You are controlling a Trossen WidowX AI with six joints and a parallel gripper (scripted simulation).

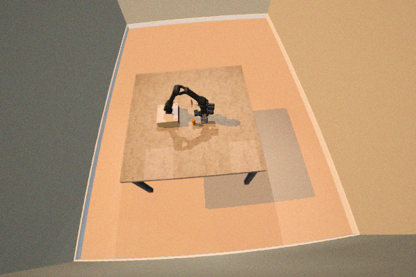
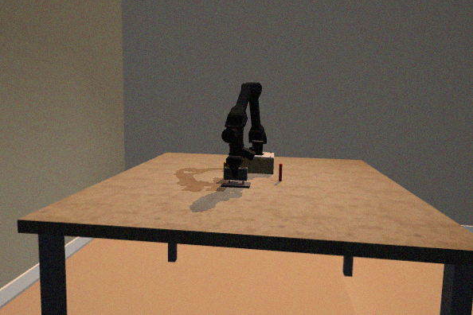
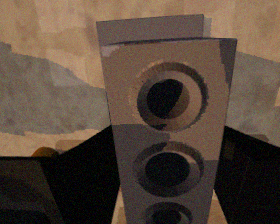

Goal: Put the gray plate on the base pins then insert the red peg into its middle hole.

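My gripper tip is now 3 cm above the base. The rest, counted from my gripper tip: gray plate: 3 cm above; then red peg: 15 cm behind, 17 cm to the left; then short orange cylinder: 10 cm behind, 7 cm to the right.
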